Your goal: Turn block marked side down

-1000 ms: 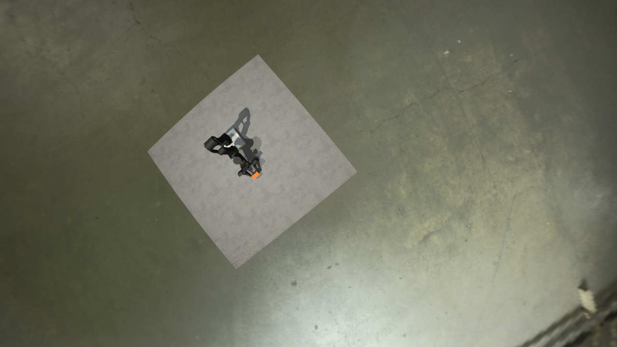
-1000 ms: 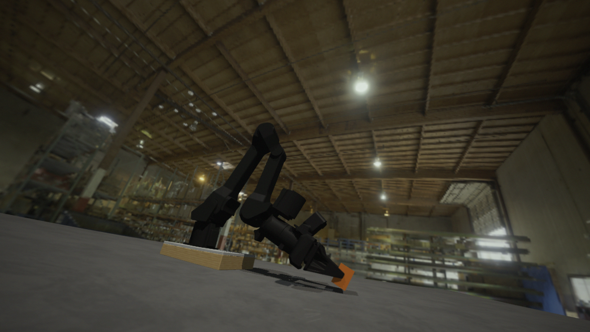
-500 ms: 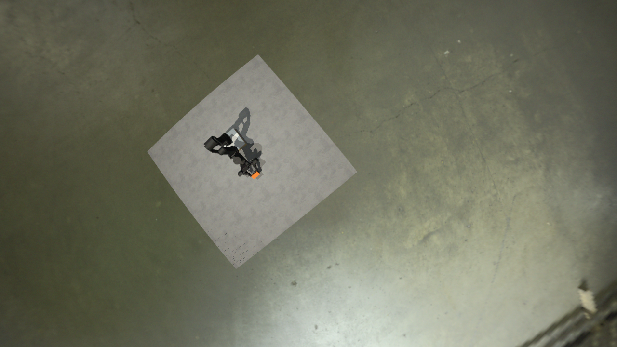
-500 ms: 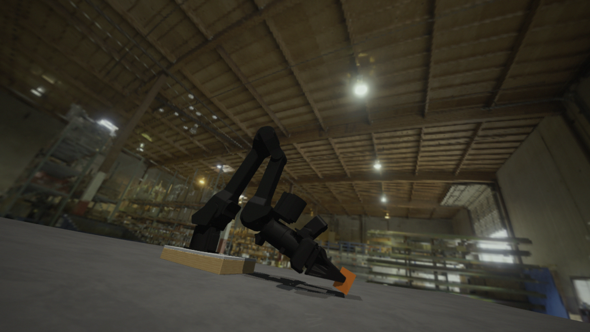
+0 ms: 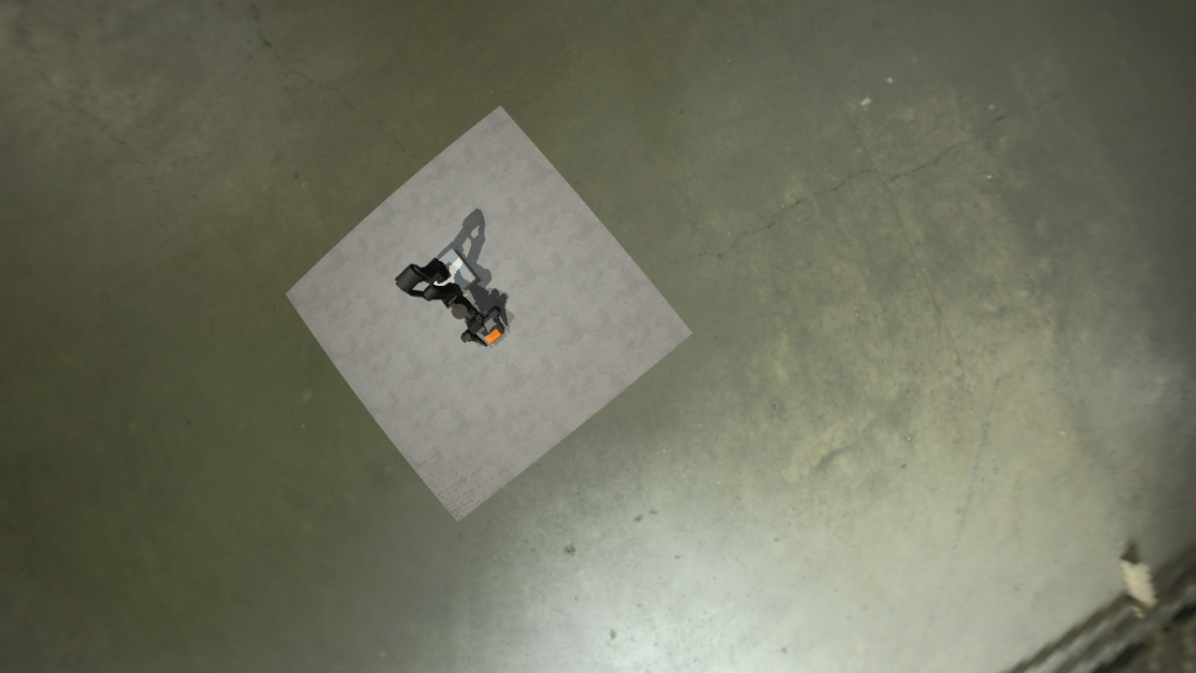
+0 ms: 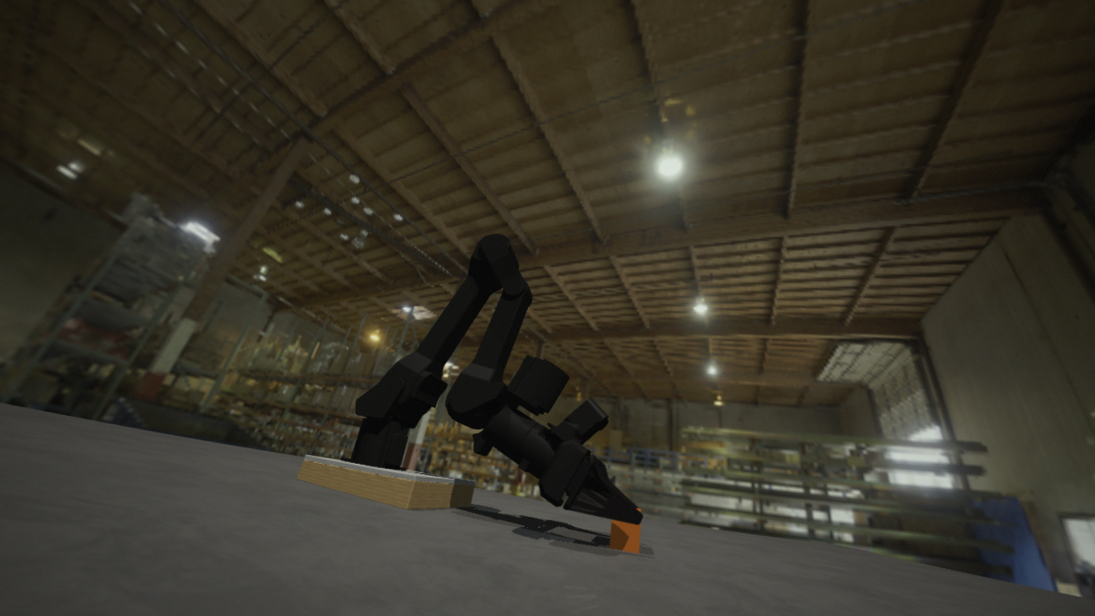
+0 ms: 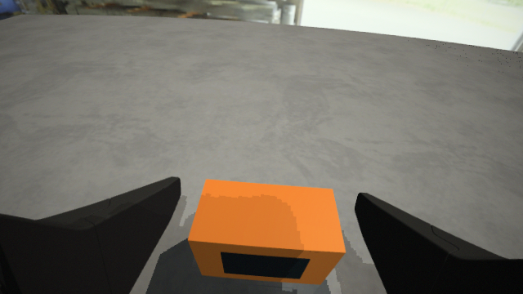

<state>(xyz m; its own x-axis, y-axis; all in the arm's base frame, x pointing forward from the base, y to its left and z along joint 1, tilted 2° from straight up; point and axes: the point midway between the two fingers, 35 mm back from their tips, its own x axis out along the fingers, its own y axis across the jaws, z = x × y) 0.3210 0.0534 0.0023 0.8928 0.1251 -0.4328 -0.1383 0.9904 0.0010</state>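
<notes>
Right now the orange block is 20 mm behind my gripper tip and 10 mm below it.
</notes>
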